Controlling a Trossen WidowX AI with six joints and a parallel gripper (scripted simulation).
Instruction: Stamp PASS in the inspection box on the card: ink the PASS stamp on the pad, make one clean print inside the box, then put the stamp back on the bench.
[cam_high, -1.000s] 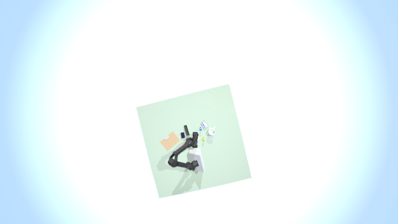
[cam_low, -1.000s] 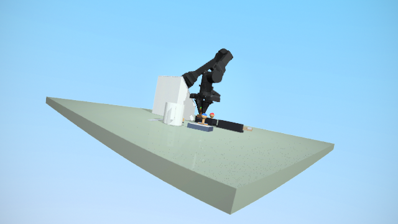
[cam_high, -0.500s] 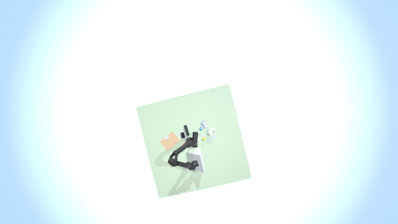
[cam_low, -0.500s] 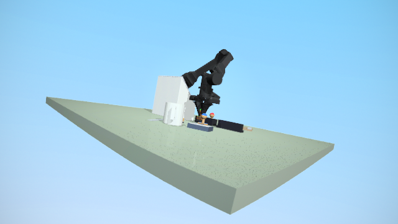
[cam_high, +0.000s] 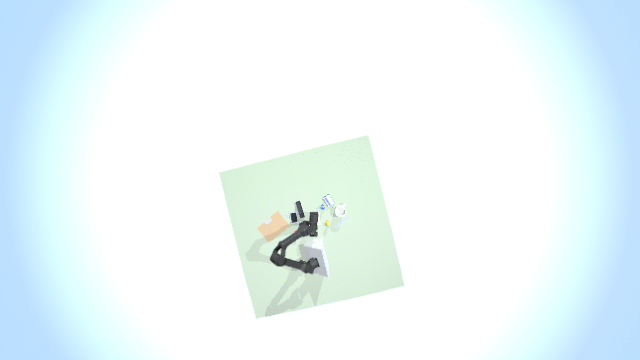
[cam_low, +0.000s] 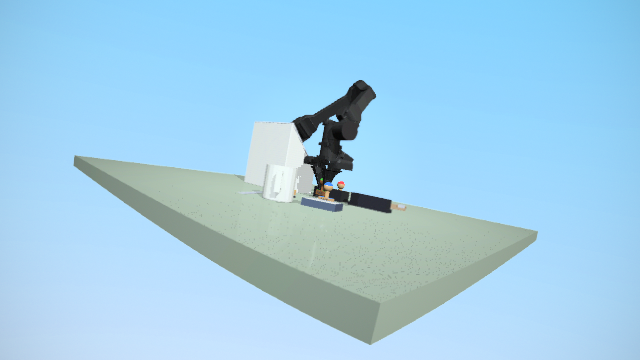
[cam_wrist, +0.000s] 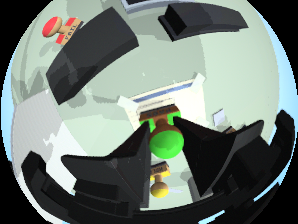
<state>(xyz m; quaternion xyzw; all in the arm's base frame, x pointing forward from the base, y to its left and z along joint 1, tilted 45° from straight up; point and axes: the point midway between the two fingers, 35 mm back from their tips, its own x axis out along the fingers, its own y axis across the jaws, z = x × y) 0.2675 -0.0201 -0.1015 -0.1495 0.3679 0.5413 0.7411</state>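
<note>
Right now the long black block is 13 cm ahead of my gripper tip, 8 cm to the left of it and 2 cm below it. The rest, counted from my gripper tip: yellow-knobbed stamp 9 cm to the right, 6 cm behind, 1 cm below; then red-knobbed stamp 17 cm to the left, 4 cm behind, 1 cm below; then blue-knobbed stamp 11 cm to the right, 8 cm ahead, 1 cm below.
</note>
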